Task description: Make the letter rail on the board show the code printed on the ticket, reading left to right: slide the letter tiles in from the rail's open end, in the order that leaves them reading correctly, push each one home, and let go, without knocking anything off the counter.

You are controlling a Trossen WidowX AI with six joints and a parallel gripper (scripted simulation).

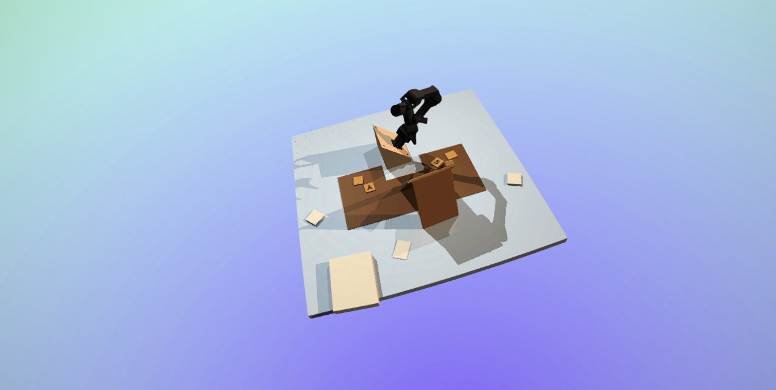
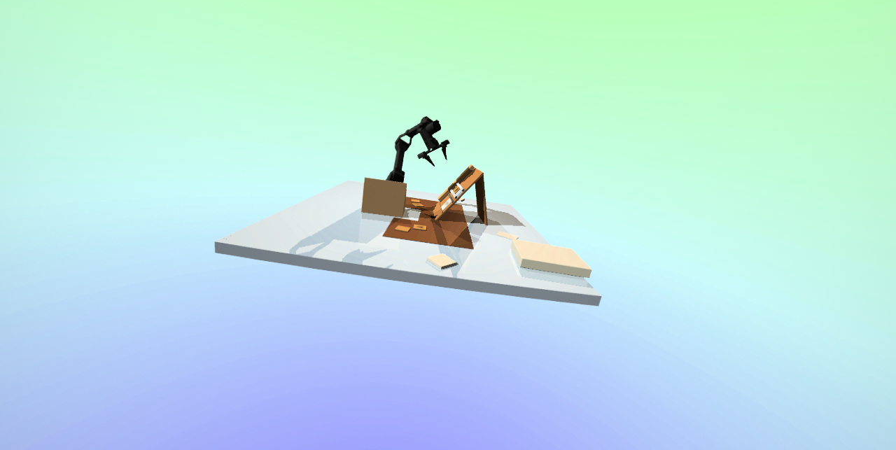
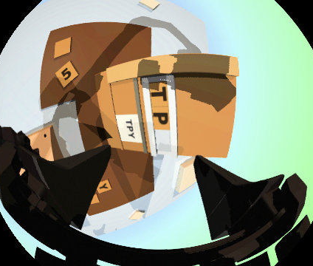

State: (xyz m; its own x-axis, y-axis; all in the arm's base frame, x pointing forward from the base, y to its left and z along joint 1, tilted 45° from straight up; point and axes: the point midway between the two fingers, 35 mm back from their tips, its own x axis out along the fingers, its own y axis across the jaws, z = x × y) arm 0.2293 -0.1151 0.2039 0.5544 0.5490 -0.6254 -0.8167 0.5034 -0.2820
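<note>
The tan letter tile lies 29 cm below my gripper tip, 28 cm to the right of it and 6 cm behind it. Round my gripper tip: white ticket (21 cm below, 7 cm ahead, 5 cm to the right); dark brown mat (29 cm below, 6 cm to the right, 4 cm behind); cream block (49 cm ahead, 48 cm to the right, 27 cm below).
</note>
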